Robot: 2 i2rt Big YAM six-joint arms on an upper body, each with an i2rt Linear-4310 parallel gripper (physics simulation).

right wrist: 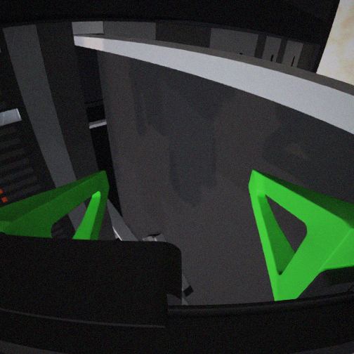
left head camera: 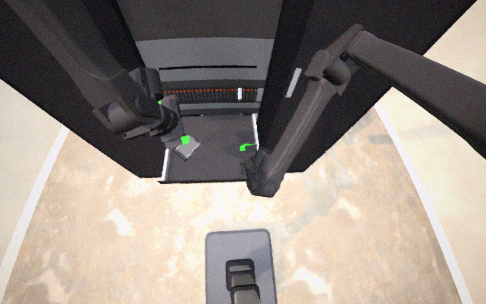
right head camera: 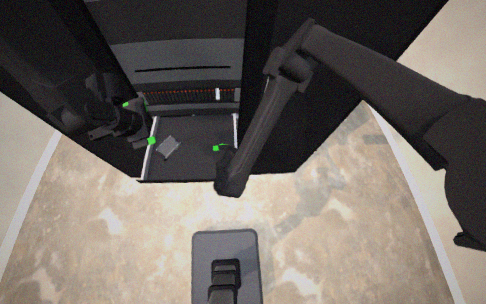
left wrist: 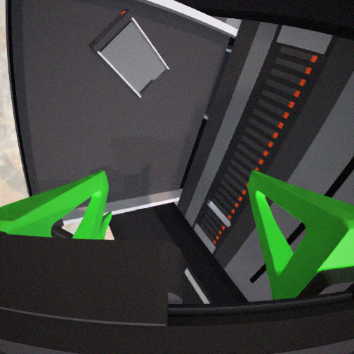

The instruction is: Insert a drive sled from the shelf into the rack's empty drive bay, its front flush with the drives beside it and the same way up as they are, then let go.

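Frame: origin at the left arm's base, x down, y left, z ahead, level; millimetres.
Where they show: left gripper, fingertip midpoint: (left head camera: 178, 124) (right head camera: 149, 125); right gripper, fingertip midpoint: (left head camera: 245, 154) (right head camera: 222, 154).
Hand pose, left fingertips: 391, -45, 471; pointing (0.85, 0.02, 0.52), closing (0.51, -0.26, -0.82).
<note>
Things, the pixels of their centre, and the offset from my left fingertips, as dx, dy, dz. Level surfaces: height alone.
- drive sled, body centre: (left head camera: 187, 147) (right head camera: 167, 147) +273, +41, +64
- pulled-out shelf, surface height: dx +281
- empty bay, body centre: (left head camera: 239, 86) +109, -219, +306
- grey base, surface height: dx +938
The drive sled (left head camera: 187, 148) (right head camera: 168, 146) (left wrist: 134, 55) lies flat and askew on the pulled-out shelf (left head camera: 215, 172) (right head camera: 190, 171) (left wrist: 75, 110), toward its left side. Its dark front edge with an orange mark faces the shelf's front edge. The empty bay (left head camera: 240, 93) (right head camera: 217, 94) (left wrist: 218, 214) is a pale slot in the drive row, near its right end in the head views. My left gripper (left head camera: 172, 121) (right head camera: 138, 122) (left wrist: 177, 178) is open and empty, above the shelf's left side. My right gripper (right wrist: 178, 177) is open and empty above the shelf's right part; its arm partly hides it in the head views.
Upright drives with orange marks (left head camera: 200, 95) (right head camera: 180, 96) (left wrist: 260, 130) fill the row beside the bay. Dark cabinet panels flank the shelf, one with a pale handle (left head camera: 293, 82). Pale rails edge the shelf's sides. A grey base (left head camera: 215, 250) (right head camera: 201, 250) stands on the floor in front.
</note>
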